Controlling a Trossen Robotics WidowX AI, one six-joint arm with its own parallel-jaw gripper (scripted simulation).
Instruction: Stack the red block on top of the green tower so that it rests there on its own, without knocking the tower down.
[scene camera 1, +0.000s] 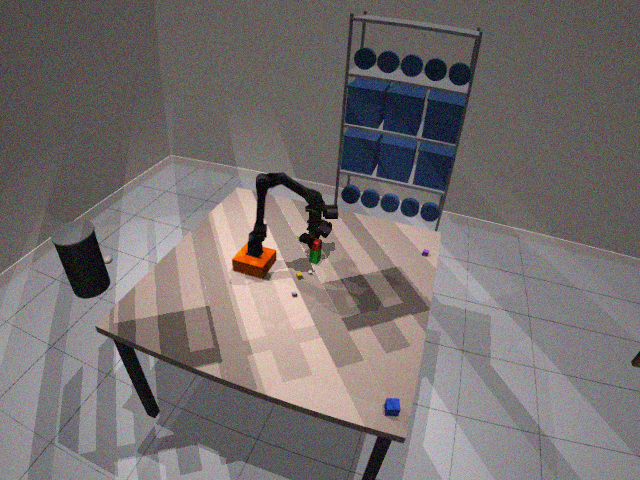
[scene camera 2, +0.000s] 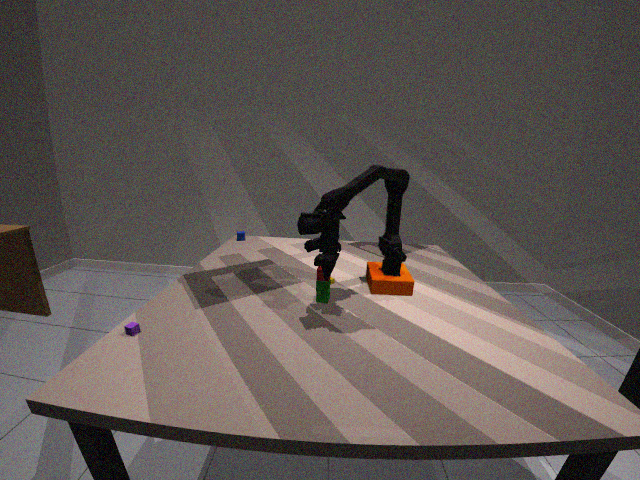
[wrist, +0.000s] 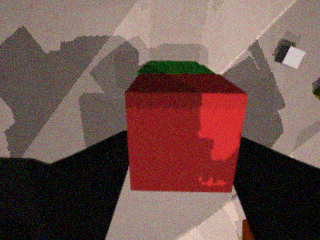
Scene:
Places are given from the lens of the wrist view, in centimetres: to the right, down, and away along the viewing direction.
my gripper (wrist: 177, 139): 1, 1, 11
red block (wrist: 183, 130): 1, 0, 7

